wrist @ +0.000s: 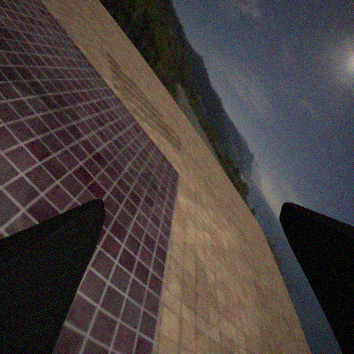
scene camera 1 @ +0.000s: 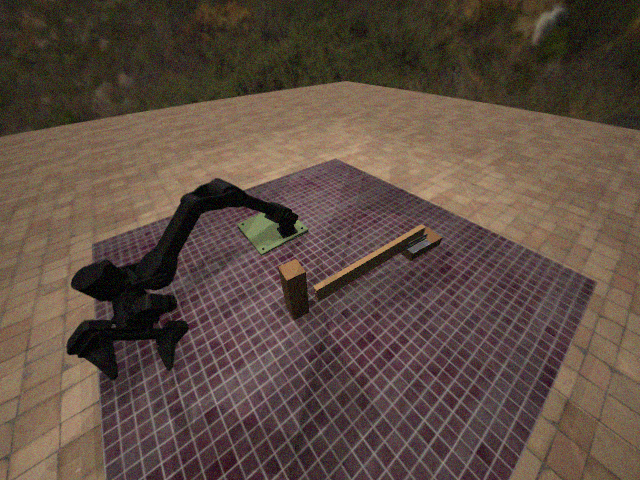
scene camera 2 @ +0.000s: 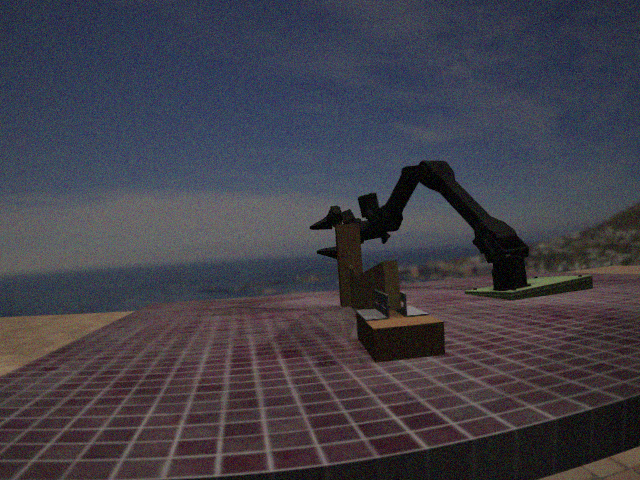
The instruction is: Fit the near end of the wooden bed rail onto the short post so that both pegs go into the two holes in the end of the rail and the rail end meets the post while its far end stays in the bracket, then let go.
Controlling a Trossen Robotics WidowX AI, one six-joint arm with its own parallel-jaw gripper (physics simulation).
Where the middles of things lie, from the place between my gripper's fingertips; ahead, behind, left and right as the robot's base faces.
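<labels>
My hand is 61 cm to the right of the wooden bed rail (scene camera 2: 384, 277), 7 cm past it and 11 cm above it. Counting from my hand, I find the grey bracket (scene camera 2: 380, 312) 80 cm to the left, 7 cm behind and 12 cm below.
</labels>
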